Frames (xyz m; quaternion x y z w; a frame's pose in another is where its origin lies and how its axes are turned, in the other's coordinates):
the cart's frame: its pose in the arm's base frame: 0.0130 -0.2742 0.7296 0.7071 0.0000 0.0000 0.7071
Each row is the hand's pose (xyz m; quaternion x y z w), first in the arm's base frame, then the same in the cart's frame.
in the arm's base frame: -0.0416 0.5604 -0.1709 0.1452 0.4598 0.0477 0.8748
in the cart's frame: -0.0546 -0.9005 -0.8346 -0.5159 0.3588 -0.2914 0.7212
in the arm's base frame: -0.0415 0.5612 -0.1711 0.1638 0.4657 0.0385 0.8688
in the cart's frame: -0.0545 -0.9007 -0.8354 -0.4985 0.3565 -0.3021 0.7302
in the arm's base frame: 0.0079 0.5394 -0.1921 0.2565 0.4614 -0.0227 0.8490
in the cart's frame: -0.0051 -0.9217 -0.8136 -0.4190 0.3102 -0.3423 0.7817
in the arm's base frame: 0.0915 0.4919 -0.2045 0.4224 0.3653 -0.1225 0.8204
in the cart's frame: 0.0785 -0.9341 -0.7661 -0.2814 0.1717 -0.3449 0.8788
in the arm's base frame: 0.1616 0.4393 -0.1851 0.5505 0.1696 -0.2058 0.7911
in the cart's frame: 0.1486 -0.9147 -0.7135 -0.1701 -0.0256 -0.2654 0.9487
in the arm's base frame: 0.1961 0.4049 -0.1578 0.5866 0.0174 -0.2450 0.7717
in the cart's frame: 0.1831 -0.8874 -0.6791 -0.1309 -0.1609 -0.1855 0.9605
